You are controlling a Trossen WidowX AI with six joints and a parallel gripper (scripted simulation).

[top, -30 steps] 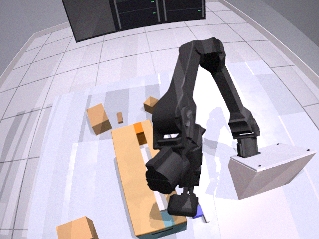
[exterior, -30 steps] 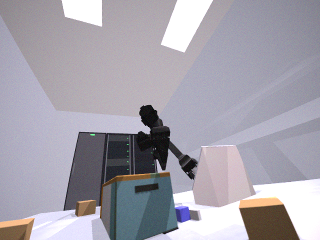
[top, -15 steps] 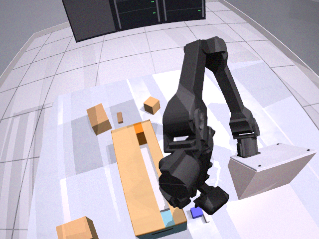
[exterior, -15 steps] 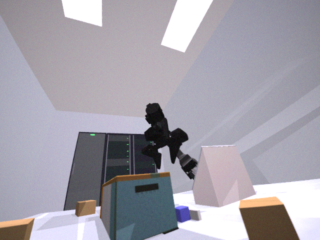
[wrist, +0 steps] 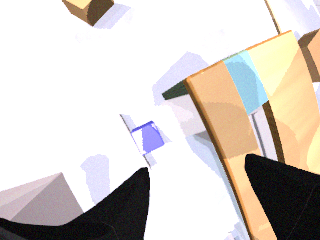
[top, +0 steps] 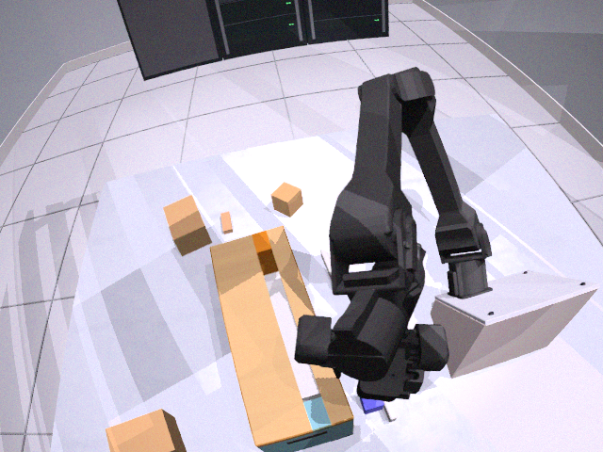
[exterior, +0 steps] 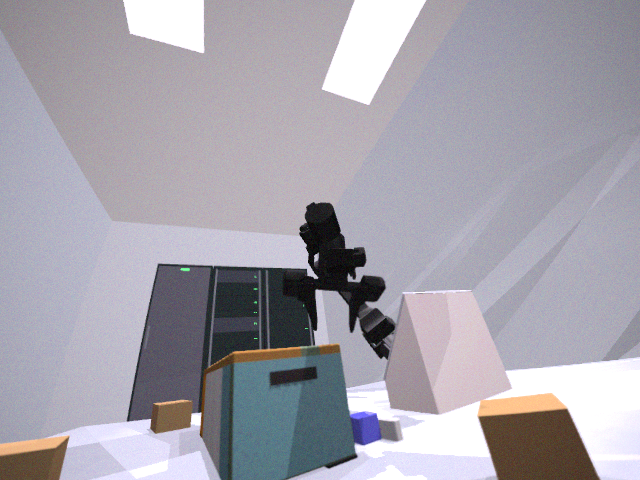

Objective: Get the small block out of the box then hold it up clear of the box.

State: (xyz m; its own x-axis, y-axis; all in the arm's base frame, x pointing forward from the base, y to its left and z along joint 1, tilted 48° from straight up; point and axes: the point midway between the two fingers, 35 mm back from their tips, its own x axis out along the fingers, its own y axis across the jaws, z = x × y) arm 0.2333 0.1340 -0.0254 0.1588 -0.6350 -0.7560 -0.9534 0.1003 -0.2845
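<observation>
The blue block lies 2 cm behind my gripper tip and 14 cm below it.
</observation>
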